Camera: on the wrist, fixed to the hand. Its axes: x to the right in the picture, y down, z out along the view.
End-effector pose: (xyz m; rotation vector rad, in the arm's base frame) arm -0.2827 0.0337 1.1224 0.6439 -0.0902 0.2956
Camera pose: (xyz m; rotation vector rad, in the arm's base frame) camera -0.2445 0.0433 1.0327 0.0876 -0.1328 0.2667
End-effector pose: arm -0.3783 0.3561 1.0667 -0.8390 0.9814 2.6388
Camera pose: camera -0.3427 0.3481 0.9758 -0.9850 0.2379 2.9443
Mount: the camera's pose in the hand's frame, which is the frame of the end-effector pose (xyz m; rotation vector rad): 0.0232 -0.0559 -0.0770 -0.5555 0.0348 0.0008
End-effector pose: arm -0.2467 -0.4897 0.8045 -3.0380 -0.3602 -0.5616
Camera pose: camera -0.2655 -0.4358 0.8841 2.5591 0.1665 0.6045
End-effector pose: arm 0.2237 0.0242 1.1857 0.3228 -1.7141 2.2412
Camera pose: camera 0.2230 0.1144 1.2239 0.1500 -2.2123 1.6585
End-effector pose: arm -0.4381 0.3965 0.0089 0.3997 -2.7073 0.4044
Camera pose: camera -0.4160 0.3654 0.0991 0.2264 -2.6366 -0.3376
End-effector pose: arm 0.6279 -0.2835 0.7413 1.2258 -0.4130 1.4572
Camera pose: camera 0.6466 -0.1927 0.7097 0.7520 -0.7365 1.2454
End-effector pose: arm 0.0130 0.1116 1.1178 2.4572 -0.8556 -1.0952
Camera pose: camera 0.1052 0.1433 1.1272 2.0029 -0.4576 -1.1052
